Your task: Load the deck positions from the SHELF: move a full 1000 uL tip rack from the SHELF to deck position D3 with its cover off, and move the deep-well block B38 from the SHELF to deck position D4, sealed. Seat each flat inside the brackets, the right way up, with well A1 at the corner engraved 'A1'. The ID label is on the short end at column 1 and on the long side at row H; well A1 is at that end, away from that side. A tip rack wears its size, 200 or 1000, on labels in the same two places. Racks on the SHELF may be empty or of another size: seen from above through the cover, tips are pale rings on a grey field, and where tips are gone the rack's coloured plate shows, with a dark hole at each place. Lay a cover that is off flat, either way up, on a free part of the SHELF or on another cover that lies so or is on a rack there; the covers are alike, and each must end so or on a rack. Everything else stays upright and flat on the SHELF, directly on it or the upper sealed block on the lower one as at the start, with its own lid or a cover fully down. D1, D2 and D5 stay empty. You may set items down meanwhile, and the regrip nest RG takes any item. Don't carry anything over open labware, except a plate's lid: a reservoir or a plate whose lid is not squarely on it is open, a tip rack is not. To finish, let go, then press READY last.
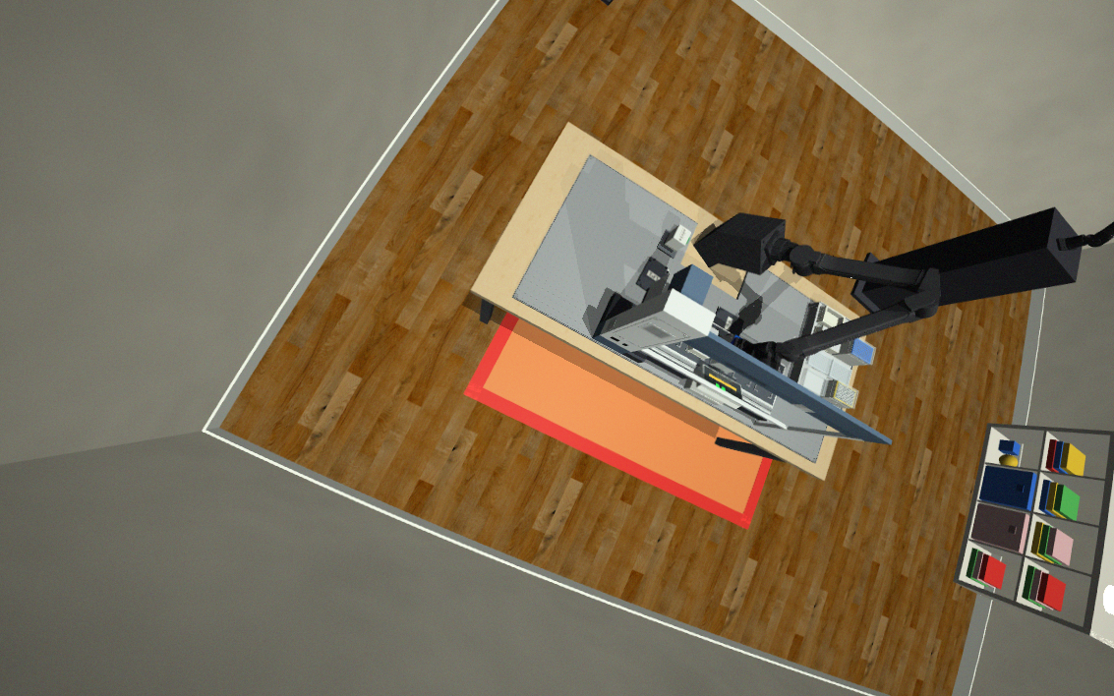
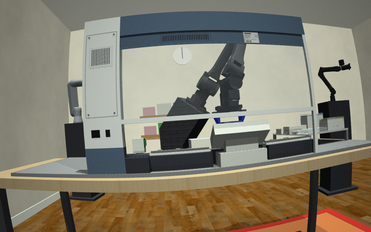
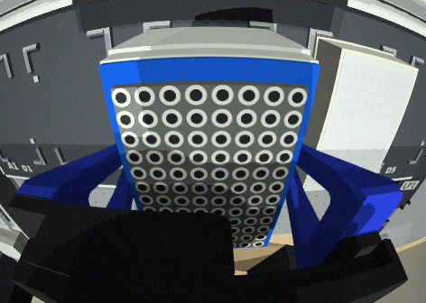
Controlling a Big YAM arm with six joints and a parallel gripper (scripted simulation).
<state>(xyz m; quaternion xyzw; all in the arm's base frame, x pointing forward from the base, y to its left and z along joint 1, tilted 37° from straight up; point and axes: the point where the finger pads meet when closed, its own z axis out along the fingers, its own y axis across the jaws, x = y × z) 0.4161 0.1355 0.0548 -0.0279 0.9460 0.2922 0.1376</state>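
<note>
Now: hand 10 mm past the blue tip rack and 10 mm to the left of it. Also, from my hand: curved post (140 mm ahead, 330 mm to the left, 110 mm above); then crossbar (190 mm ahead, 20 mm to the right, 50 mm above); then clear front panel (190 mm ahead, 20 mm to the right, 200 mm above).
</note>
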